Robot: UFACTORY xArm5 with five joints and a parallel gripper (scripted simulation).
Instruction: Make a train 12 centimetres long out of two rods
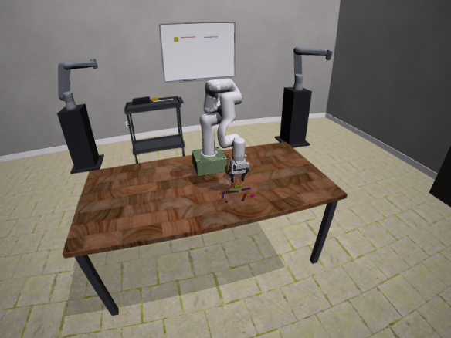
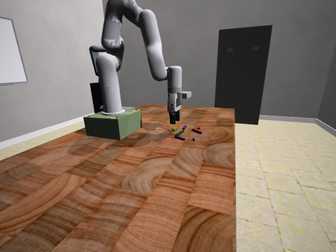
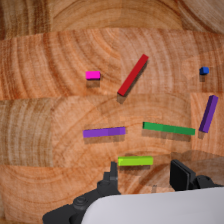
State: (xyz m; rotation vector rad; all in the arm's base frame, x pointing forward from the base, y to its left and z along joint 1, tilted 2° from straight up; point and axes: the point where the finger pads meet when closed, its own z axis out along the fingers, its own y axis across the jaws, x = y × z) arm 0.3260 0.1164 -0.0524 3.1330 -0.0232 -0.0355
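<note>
The lime rod lies 6 cm below my hand. The rest, counted from my hand: green rod 6 cm below, 5 cm to the right, 5 cm ahead; magenta rod 13 cm ahead, 6 cm to the left, 6 cm below; red rod 13 cm ahead, 6 cm below.
</note>
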